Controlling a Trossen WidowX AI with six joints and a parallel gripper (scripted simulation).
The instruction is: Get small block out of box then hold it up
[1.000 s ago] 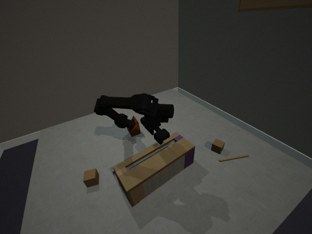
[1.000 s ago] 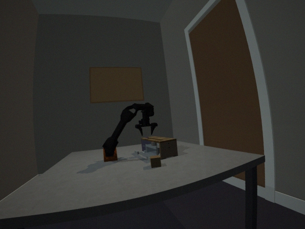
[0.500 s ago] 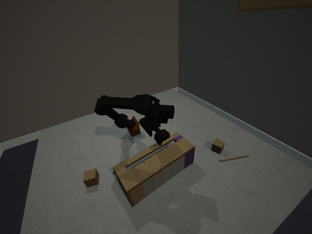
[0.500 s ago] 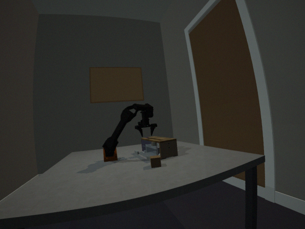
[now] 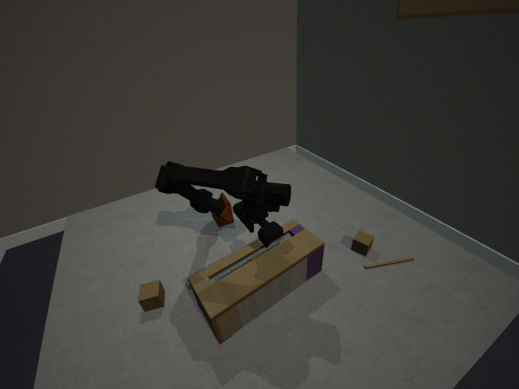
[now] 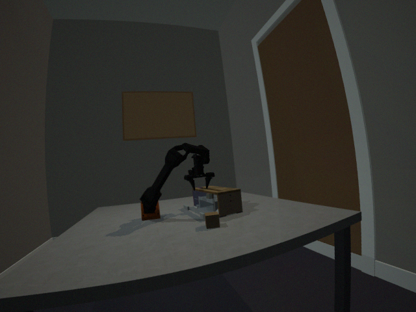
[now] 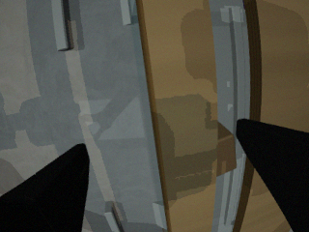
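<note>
The small tan block is 5 cm ahead of my gripper tip, 4 cm below it and 3 cm to the right of it. Also, from my gripper tip: thin wooden stick: 38 cm to the left, 19 cm ahead, 12 cm below; long tan box: 7 cm below, 4 cm to the right, 4 cm ahead.
</note>
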